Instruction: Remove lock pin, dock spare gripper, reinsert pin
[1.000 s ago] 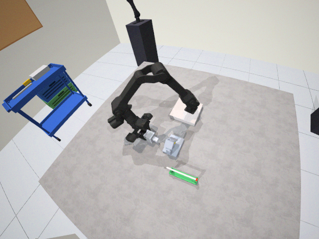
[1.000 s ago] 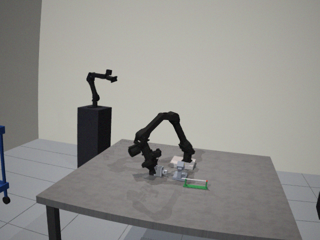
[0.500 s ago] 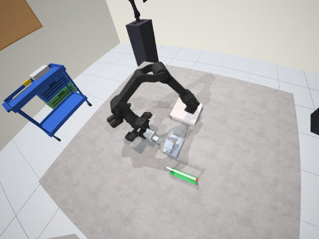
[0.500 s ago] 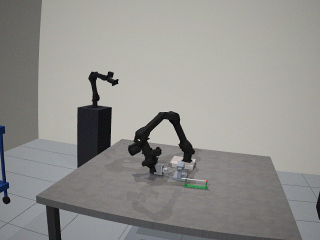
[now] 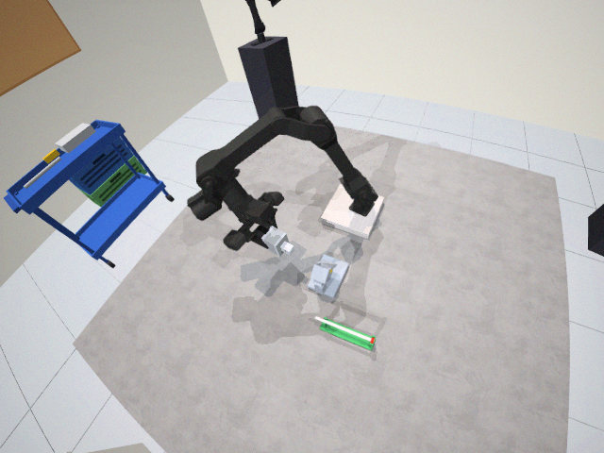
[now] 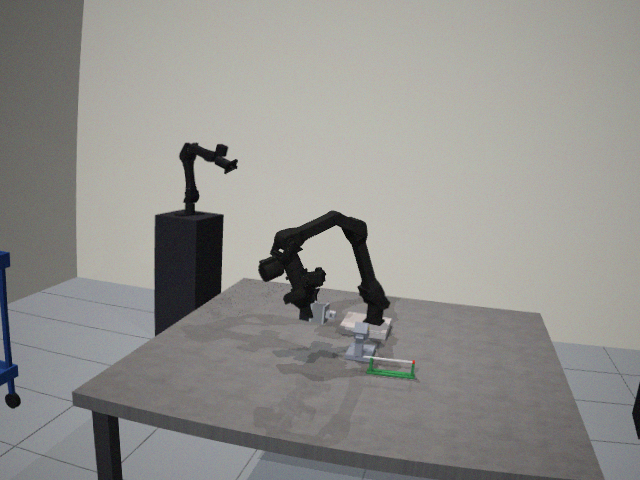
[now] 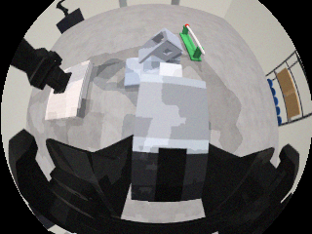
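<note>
My gripper tip is now 15 cm to the right of the mount, 6 cm above it and 1 cm past it. The rest, counted from my gripper tip: spare gripper: 1 cm to the left, 1 cm above; then green cradle: 28 cm to the left, 9 cm below, 7 cm ahead.
</note>
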